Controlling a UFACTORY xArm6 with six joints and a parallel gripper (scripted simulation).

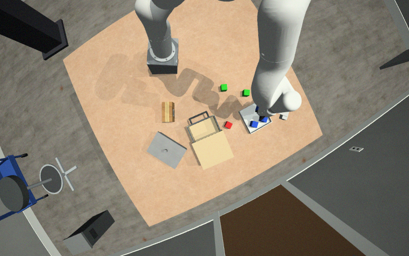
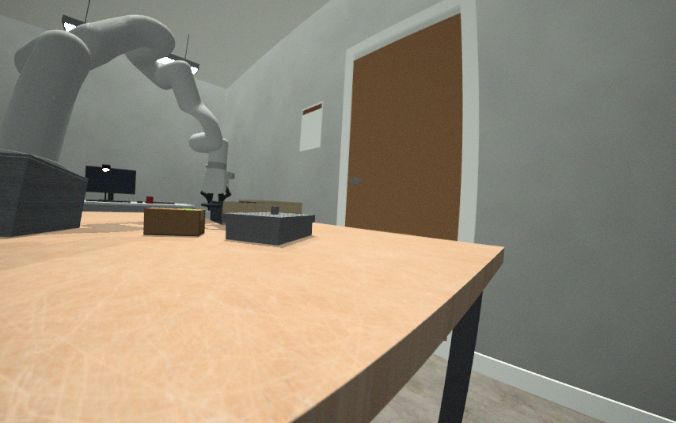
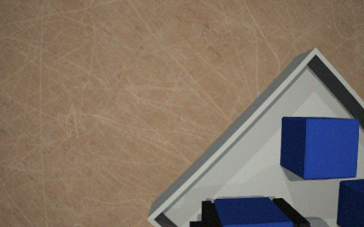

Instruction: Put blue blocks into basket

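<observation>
Now: the white basket 40 mm ahead of my hand, 30 mm to the right of it and 40 mm below it. The rest, counted from my hand: light wooden cabinet 60 mm ahead, 320 mm to the right, 10 mm below; small brown box 160 mm behind, 480 mm to the right, 20 mm below; red block 20 mm ahead, 190 mm to the right, 30 mm below.
</observation>
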